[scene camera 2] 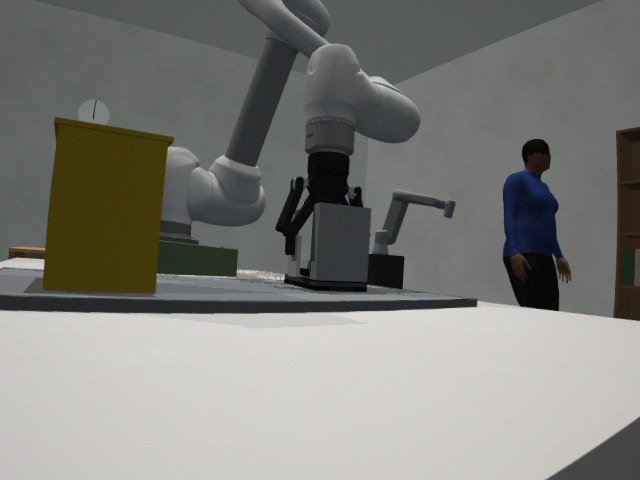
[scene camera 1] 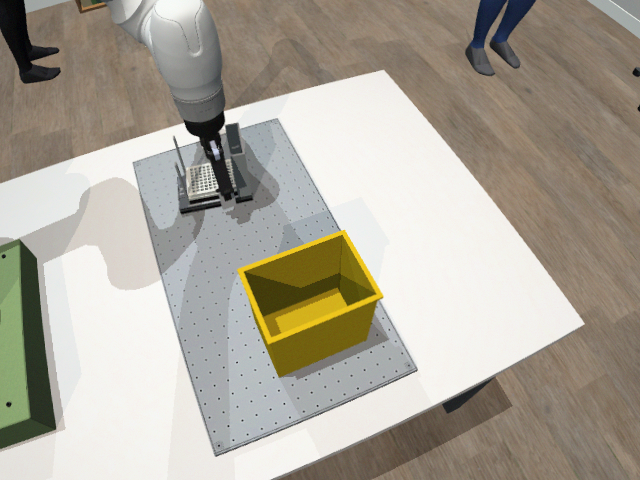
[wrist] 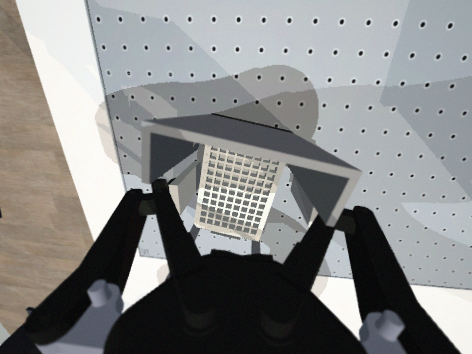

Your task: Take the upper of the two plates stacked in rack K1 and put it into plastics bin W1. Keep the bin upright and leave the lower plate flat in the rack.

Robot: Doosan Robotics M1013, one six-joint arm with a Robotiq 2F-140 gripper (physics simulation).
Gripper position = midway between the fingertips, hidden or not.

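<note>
Yellow plastics bin W1 (scene camera 2: 103, 228) visible; scene camera 1 also shows the yellow plastics bin W1 (scene camera 1: 310, 302), while in the wrist view the yellow plastics bin W1 is out of frame. White gridded plate (scene camera 1: 201, 182) visible; the wrist view shows the white gridded plate (wrist: 236, 191) too. I see my gripper (scene camera 2: 323, 277); scene camera 1 shows my gripper (scene camera 1: 221, 186) and the wrist view shows my gripper (wrist: 246, 175).
</note>
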